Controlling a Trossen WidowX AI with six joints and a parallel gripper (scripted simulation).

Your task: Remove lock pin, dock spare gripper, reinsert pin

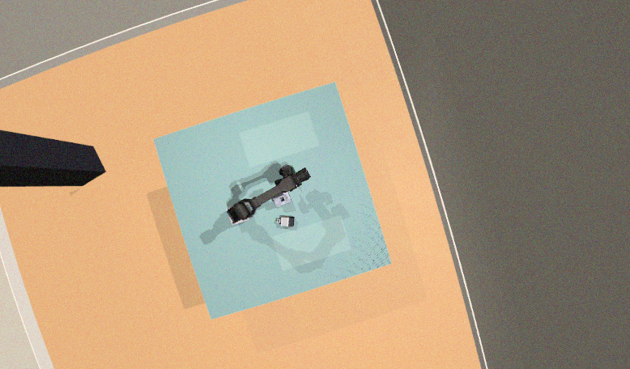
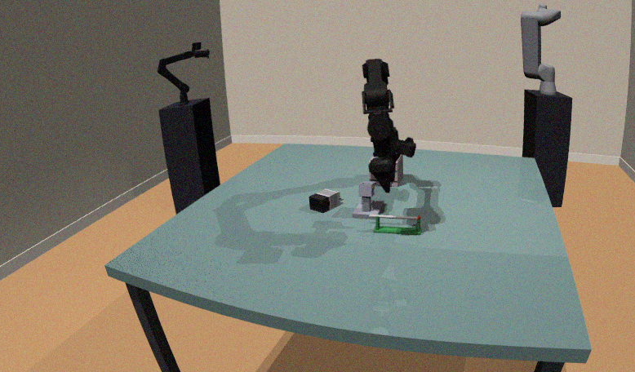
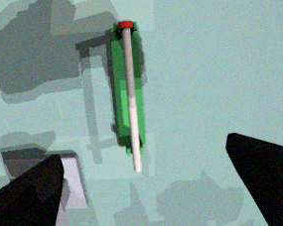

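Right now the spare gripper is 190 mm behind my gripper tip, 210 mm to the right of it and 120 mm below it. Also, from my gripper tip: socket: 130 mm behind, 70 mm to the right, 90 mm below; then green cradle: 20 mm to the left, 110 mm below.
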